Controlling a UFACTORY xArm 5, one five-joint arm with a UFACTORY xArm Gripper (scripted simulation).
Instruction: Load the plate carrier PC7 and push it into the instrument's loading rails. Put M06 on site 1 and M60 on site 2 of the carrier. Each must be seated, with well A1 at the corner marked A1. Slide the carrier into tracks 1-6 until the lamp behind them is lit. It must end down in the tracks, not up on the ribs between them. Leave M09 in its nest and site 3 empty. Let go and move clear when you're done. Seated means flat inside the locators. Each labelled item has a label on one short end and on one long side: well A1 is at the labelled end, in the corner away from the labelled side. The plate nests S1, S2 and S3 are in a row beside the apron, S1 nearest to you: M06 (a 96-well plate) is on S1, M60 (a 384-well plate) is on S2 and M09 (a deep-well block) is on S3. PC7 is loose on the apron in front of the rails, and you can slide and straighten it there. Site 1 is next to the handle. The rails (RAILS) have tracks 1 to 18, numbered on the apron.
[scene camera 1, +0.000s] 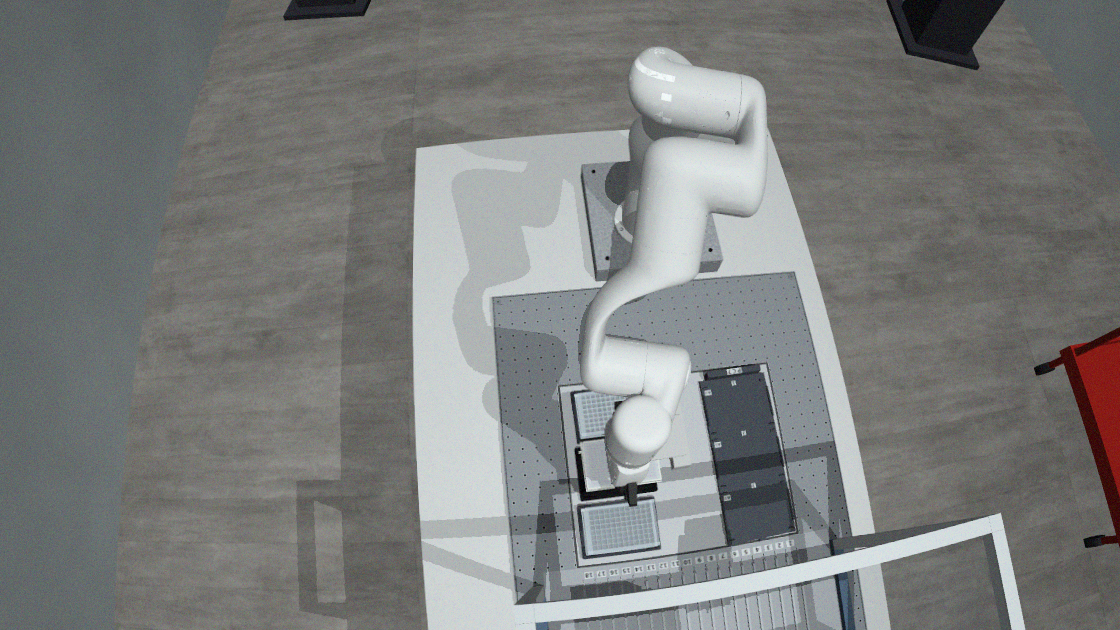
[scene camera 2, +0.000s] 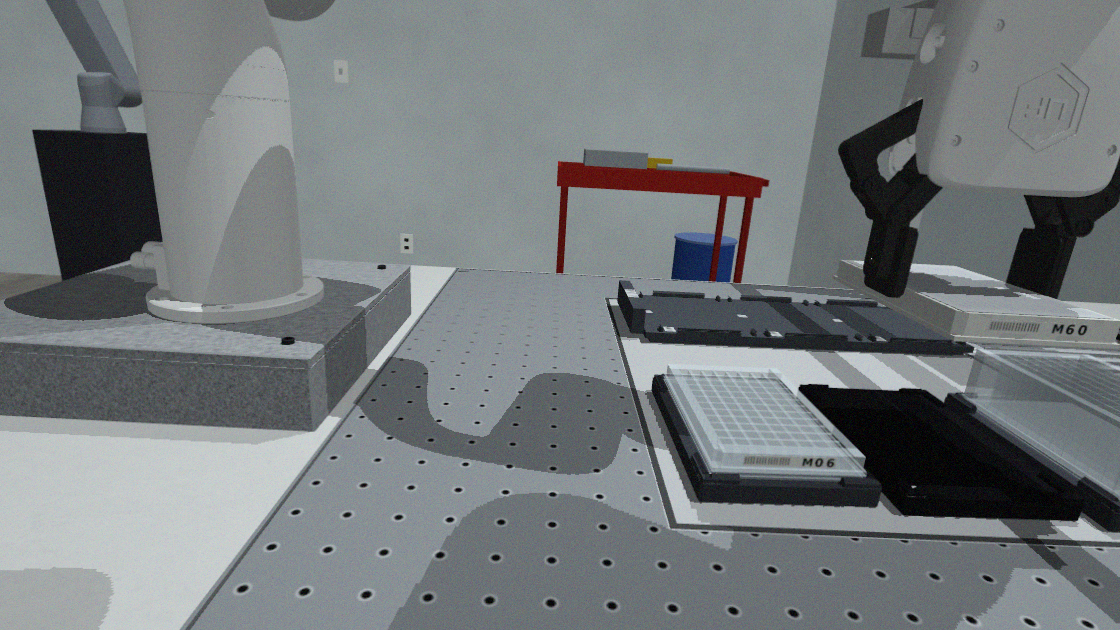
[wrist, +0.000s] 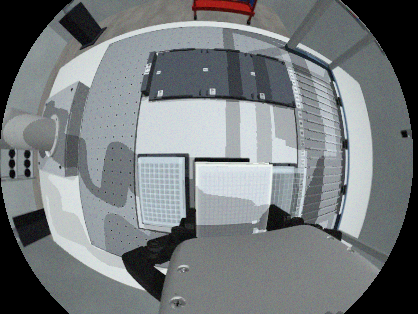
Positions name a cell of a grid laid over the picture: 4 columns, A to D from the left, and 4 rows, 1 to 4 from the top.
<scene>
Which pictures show my gripper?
Scene camera 1, scene camera 2 and the wrist view: all of them.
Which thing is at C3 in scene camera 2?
A dark carrier PC7.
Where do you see my gripper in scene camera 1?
C3
</scene>
